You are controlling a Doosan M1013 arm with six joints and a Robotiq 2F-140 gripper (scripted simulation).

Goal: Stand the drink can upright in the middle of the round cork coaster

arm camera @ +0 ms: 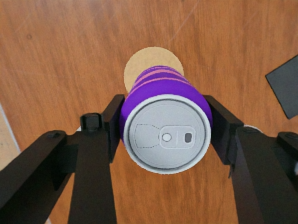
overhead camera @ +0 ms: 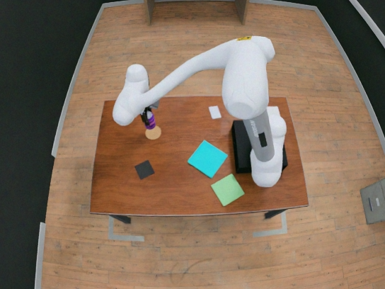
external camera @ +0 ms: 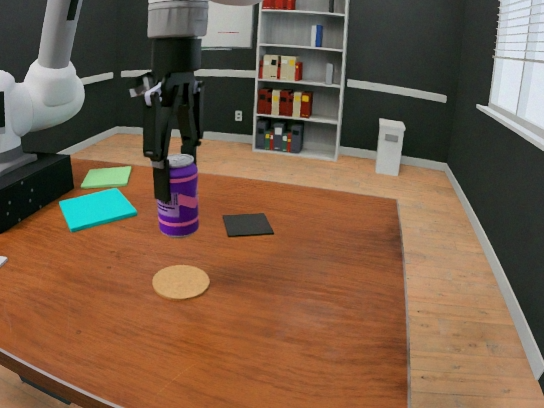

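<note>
Right now my hand is 200 mm above the round cork coaster and 10 mm to the left of it. From my hand the other things lie so: black square coaster (250 mm to the left, 200 mm below, 50 mm ahead); then purple drink can (40 mm below); then cyan pad (350 mm behind, 200 mm to the left, 200 mm below).
</note>
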